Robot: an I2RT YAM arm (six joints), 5 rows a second.
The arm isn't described. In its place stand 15 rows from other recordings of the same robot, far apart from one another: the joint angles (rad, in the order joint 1, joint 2, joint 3, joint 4, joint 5, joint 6), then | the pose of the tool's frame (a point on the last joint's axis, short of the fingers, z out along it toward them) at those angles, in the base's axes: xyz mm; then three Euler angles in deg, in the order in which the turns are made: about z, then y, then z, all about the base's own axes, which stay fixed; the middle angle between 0 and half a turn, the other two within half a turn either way.
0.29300, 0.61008, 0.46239, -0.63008, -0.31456, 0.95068 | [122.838 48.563 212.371 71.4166 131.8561 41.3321]
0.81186, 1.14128, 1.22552, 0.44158, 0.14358, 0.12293 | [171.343 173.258 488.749 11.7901 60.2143 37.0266]
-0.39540, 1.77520, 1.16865, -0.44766, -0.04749, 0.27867 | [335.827 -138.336 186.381 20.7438 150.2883 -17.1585]
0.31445, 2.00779, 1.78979, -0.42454, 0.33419, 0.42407 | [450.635 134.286 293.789 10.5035 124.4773 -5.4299]
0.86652, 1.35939, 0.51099, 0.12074, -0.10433, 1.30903 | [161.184 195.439 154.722 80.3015 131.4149 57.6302]
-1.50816, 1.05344, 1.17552, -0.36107, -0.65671, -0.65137 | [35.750 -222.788 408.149 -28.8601 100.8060 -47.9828]
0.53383, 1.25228, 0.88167, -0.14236, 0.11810, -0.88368 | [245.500 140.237 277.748 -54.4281 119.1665 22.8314]
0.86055, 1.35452, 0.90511, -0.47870, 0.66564, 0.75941 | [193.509 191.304 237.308 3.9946 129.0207 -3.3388]
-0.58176, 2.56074, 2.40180, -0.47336, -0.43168, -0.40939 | [491.007 -305.101 215.991 -6.4141 122.4651 -3.6035]
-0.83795, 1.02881, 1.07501, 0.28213, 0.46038, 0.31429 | [139.449 -178.576 445.063 26.6140 73.2085 -75.6614]
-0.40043, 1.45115, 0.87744, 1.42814, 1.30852, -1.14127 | [245.809 -141.387 355.804 -17.4242 78.7233 -102.9453]
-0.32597, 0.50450, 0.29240, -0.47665, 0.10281, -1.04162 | [117.721 -43.650 178.652 -64.5098 129.2139 -26.2885]
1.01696, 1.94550, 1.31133, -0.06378, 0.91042, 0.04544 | [246.371 344.948 200.764 -30.9187 113.2167 -0.9763]
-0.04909, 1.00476, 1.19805, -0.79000, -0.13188, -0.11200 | [197.726 -5.027 380.857 -1.3125 123.8517 6.2979]
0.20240, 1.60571, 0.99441, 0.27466, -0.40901, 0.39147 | [354.662 87.234 250.629 30.3531 107.6422 36.2627]
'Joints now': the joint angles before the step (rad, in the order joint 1, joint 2, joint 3, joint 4, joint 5, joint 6). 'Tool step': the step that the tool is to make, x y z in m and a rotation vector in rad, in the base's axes. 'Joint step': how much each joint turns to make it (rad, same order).
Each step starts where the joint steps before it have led.
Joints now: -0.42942, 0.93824, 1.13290, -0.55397, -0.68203, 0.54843
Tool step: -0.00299, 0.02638, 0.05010, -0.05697, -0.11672, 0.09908
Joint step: 0.13466, 0.02477, 0.17960, -0.02640, 0.03730, -0.00142
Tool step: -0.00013, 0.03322, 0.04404, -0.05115, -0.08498, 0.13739
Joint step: 0.19399, 0.06800, 0.20156, -0.05575, 0.06177, -0.02696
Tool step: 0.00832, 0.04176, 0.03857, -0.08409, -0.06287, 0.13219
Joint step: 0.24936, 0.13424, 0.24861, -0.09241, 0.12793, -0.07840
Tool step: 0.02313, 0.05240, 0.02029, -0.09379, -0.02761, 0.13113
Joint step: 0.23076, 0.19255, 0.24439, -0.08428, 0.11279, -0.08900
